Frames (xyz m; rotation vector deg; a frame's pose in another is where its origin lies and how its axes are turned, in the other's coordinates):
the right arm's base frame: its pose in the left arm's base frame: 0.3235 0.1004 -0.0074 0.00 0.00 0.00
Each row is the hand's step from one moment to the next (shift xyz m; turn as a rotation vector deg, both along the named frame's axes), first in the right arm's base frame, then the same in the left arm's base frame.
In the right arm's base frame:
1: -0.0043 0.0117 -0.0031 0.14 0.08 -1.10
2: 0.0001 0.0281 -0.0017 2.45 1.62 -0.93
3: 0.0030 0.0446 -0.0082 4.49 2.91 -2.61
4: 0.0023 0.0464 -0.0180 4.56 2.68 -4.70
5: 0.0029 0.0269 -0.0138 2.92 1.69 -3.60
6: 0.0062 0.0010 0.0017 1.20 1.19 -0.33
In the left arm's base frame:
1: -0.0043 0.0117 -0.0031 0.14 0.08 -1.10
2: 0.0001 0.0281 -0.0017 2.45 1.62 -0.93
3: 0.0030 0.0446 -0.0082 4.49 2.91 -2.61
4: 0.0023 0.0464 -0.0180 4.56 2.68 -4.70
5: 0.0029 0.0269 -0.0138 2.92 1.69 -3.60
6: 0.0062 0.0010 0.0017 1.20 1.19 -0.33

